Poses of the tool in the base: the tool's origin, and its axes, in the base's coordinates. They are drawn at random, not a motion.
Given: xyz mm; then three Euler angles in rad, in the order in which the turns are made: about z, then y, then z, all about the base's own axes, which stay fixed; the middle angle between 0 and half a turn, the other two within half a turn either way.
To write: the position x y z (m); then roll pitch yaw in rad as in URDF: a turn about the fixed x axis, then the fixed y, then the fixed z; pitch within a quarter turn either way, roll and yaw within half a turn. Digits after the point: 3 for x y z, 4 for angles.
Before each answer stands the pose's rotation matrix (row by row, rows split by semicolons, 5 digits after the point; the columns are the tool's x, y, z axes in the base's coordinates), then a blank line. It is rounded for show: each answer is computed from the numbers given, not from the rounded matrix.
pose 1, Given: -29 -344 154 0.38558 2.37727 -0.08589
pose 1, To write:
-0.63412 0.34997 0.68950; 0.43209 0.89988 -0.05937; -0.64124 0.26028 -0.72185

-0.029 -0.344 0.154 2.7955 0.6961 2.5435
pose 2, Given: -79 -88 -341 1.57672 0.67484 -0.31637
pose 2, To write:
0.30672 -0.74389 0.59377; 0.95179 0.23729 -0.19438; 0.00370 0.62476 0.78081

-0.079 -0.088 -0.341 0.6748 -0.0037 1.2591
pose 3, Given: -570 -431 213 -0.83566 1.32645 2.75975
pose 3, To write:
0.12583 -0.41644 -0.90041; 0.74878 -0.55552 0.36156; -0.65077 -0.71971 0.24192

-0.570 -0.431 0.213 -1.2465 0.7086 1.4043
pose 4, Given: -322 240 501 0.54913 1.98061 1.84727
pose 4, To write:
-0.40935 -0.87735 -0.25036; -0.46943 -0.03277 0.88236; -0.78235 0.47873 -0.39844

-0.322 0.240 0.501 2.2649 0.8984 -2.2879
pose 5, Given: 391 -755 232 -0.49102 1.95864 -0.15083
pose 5, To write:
-0.40057 -0.04380 0.91522; -0.41606 0.89864 -0.13910; -0.81635 -0.43650 -0.37819

0.391 -0.755 0.232 -2.2847 0.9551 -2.3372
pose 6, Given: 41 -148 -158 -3.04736 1.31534 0.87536
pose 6, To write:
-0.08894 0.77960 0.61993; -0.25343 -0.61962 0.74286; 0.96326 -0.09104 0.25269

0.041 -0.148 -0.158 -0.3458 -1.2989 -1.9083
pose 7, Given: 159 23 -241 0.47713 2.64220 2.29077
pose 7, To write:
0.16893 -0.93368 -0.31576; -0.88910 -0.28263 0.36004; -0.42541 0.21992 -0.87787

0.159 0.023 -0.241 2.8961 0.4394 -1.3830
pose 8, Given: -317 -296 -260 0.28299 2.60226 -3.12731
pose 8, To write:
0.82783 -0.22585 -0.51351; -0.26743 -0.96355 -0.00733; -0.49314 0.14340 -0.85805

-0.317 -0.296 -0.260 2.9760 0.5157 -0.3125
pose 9, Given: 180 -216 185 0.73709 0.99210 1.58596
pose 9, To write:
-0.67820 -0.73477 -0.01269; 0.39473 -0.37880 0.83708; -0.61987 0.56270 0.54693

0.180 -0.216 0.185 0.7996 0.6686 2.6145
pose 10, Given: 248 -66 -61 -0.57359 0.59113 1.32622
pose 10, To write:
0.69538 -0.70586 0.13495; 0.54527 0.64055 0.54071; -0.46811 -0.30242 0.83031

0.248 -0.066 -0.061 -0.3493 0.4871 0.6650
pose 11, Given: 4 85 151 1.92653 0.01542 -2.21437
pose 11, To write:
0.95883 0.28381 -0.00925; -0.28391 0.95877 -0.01233; 0.00537 0.01445 0.99988

0.004 0.085 0.151 0.0145 -0.0054 -0.2879
